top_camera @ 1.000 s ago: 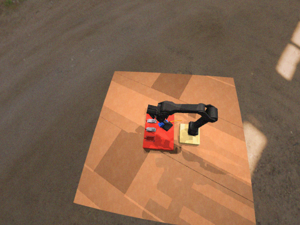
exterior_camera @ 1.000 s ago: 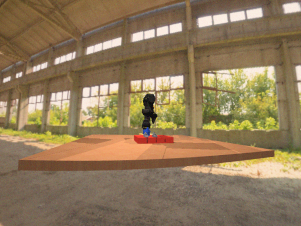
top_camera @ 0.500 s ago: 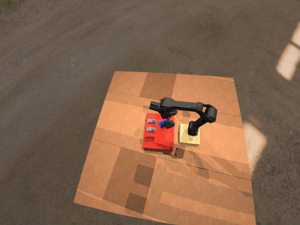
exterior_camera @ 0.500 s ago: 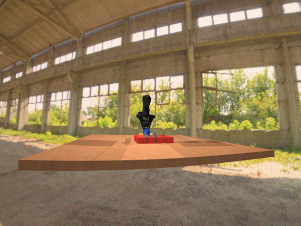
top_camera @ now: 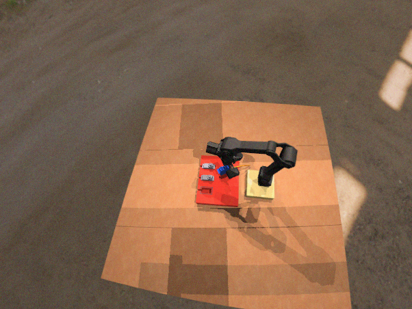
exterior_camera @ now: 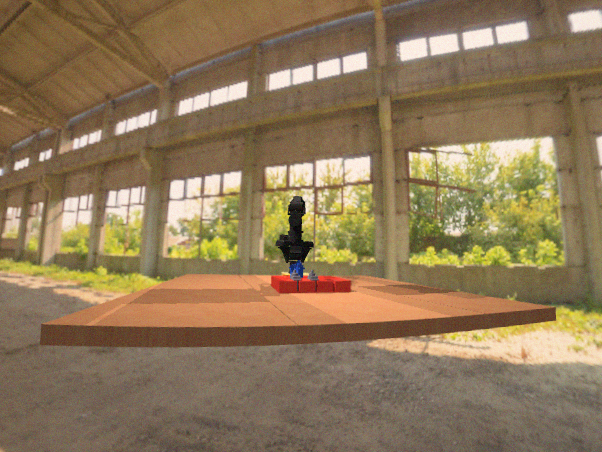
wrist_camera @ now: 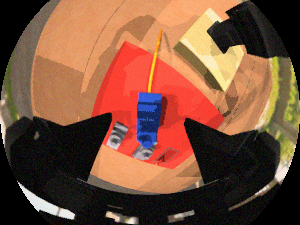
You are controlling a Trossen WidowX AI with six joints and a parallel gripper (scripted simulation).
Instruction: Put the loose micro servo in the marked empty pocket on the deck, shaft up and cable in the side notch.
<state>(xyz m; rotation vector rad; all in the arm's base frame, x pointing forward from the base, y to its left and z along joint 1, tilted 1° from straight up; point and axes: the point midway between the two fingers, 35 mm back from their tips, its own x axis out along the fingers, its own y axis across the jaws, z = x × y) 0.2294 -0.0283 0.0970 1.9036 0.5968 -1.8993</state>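
The red deck is 50 mm to the left of my gripper tip and 90 mm below it.
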